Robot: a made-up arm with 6 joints. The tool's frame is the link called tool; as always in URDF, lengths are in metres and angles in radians. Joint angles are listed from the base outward. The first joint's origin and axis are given. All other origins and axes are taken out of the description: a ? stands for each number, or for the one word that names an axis. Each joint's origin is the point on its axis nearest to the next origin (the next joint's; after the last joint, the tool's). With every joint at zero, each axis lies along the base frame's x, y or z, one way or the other. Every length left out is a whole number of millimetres.
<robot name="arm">
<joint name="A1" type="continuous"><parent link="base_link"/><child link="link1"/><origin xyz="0.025 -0.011 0.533"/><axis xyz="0 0 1"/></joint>
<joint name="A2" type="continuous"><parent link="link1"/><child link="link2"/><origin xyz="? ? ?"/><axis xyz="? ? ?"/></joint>
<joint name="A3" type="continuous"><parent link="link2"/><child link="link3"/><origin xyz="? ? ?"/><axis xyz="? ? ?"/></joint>
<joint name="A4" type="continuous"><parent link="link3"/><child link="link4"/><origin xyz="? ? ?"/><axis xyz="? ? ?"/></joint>
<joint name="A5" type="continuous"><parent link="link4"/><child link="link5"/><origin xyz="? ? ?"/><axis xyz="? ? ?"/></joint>
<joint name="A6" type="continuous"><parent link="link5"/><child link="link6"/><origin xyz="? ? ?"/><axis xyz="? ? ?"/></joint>
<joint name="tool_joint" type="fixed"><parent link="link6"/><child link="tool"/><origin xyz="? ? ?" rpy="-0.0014 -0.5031 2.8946"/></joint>
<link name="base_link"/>
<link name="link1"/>
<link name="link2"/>
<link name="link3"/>
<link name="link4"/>
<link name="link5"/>
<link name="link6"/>
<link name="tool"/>
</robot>
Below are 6 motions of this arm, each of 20 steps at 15 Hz.
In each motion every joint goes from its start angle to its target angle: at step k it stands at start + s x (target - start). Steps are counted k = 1, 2, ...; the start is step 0. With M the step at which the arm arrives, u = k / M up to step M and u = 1 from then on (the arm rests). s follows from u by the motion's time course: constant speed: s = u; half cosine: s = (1 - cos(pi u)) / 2; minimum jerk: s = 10 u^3 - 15 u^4 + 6 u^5.
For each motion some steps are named. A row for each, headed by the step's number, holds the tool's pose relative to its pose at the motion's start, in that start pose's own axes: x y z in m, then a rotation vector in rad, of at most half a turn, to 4 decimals.
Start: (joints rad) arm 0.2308 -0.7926 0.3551 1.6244 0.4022 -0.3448
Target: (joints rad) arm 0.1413 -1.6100 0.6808 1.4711 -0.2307 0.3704
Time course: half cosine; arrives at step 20
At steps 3, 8, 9, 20:
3: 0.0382 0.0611 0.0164 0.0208 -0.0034 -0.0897
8: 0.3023 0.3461 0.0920 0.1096 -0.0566 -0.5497
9: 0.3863 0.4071 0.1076 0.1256 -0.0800 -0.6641
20: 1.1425 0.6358 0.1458 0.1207 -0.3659 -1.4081

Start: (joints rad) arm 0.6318 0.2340 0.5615 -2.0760 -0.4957 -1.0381
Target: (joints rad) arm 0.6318 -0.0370 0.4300 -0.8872 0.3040 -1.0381
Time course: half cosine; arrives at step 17
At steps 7, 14, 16, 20:
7: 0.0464 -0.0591 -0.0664 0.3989 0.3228 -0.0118
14: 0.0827 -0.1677 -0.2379 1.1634 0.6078 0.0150
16: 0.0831 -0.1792 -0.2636 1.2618 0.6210 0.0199
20: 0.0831 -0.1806 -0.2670 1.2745 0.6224 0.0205

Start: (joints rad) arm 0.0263 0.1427 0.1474 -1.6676 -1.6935 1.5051
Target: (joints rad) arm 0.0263 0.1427 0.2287 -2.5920 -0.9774 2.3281
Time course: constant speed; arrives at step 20
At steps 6, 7, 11, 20:
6: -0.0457 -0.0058 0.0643 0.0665 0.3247 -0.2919
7: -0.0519 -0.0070 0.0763 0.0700 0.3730 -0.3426
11: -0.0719 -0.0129 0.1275 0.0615 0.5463 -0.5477
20: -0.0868 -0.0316 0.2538 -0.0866 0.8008 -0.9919

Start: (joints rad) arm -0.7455 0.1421 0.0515 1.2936 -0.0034 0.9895
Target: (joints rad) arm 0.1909 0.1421 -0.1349 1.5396 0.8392 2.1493
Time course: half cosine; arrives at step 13
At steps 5, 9, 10, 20:
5: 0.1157 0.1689 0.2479 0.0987 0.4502 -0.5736
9: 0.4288 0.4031 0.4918 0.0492 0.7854 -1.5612
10: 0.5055 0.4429 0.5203 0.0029 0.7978 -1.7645
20: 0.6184 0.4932 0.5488 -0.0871 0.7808 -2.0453

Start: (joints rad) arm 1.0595 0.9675 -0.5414 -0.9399 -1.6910 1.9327
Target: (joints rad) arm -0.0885 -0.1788 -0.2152 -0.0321 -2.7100 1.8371
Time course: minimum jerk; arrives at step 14
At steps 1, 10, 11, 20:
1: 0.0037 0.0001 0.0000 0.0030 0.0012 -0.0014
10: 0.6002 -0.8611 -0.3896 -0.1822 -0.0343 -0.3871
11: 0.5686 -0.9927 -0.3990 -0.2845 -0.0164 -0.3910
20: 0.5274 -1.1123 -0.3929 -0.3861 0.0105 -0.3881

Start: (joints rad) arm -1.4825 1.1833 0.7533 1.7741 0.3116 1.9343
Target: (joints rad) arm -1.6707 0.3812 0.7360 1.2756 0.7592 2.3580
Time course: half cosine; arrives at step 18
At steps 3, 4, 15, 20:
3: 0.0258 -0.0326 -0.0661 0.0258 -0.0546 0.0013
4: 0.0471 -0.0549 -0.1153 0.0469 -0.0955 0.0018
15: 0.5633 -0.1327 -0.8513 0.6061 -0.7550 -0.0280
20: 0.6133 -0.1147 -0.9014 0.6687 -0.8057 -0.0332

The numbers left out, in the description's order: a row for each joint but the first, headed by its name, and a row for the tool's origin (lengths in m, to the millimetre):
A2: xyz 0.02 0.048 0, axis 0 1 0
A3: xyz 0.019 0 0.541, axis 0 -1 0
A4: xyz 0.844 0 0.01, axis -1 0 0
A5: xyz 0 -0.245 -0.007, axis 0 -1 0
A6: xyz -0.005 0 -0.018, axis -1 0 0
tool: xyz 0 -0.011 -0.006

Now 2 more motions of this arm.
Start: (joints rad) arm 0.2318 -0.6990 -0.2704 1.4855 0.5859 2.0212
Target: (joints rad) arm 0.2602 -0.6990 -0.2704 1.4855 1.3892 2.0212
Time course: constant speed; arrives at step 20
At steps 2, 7, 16, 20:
2: -0.0010 0.0002 0.0004 -0.0290 -0.0356 -0.0690
7: -0.0036 0.0008 0.0014 -0.1011 -0.1249 -0.2416
16: -0.0089 0.0025 0.0030 -0.2297 -0.2866 -0.5523
20: -0.0115 0.0035 0.0036 -0.2863 -0.3588 -0.6905

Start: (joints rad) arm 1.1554 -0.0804 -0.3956 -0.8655 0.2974 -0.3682
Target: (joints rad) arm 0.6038 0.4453 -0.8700 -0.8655 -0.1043 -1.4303
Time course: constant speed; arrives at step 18
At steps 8, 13, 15, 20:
8: 0.0492 0.3554 0.0305 -0.6989 -0.0862 -0.2787
13: 0.1439 0.5351 -0.0131 -1.2138 -0.0320 -0.4067
15: 0.1895 0.5920 -0.0439 -1.4293 0.0135 -0.4477
20: 0.2618 0.6586 -0.1025 -1.7576 0.1079 -0.4997

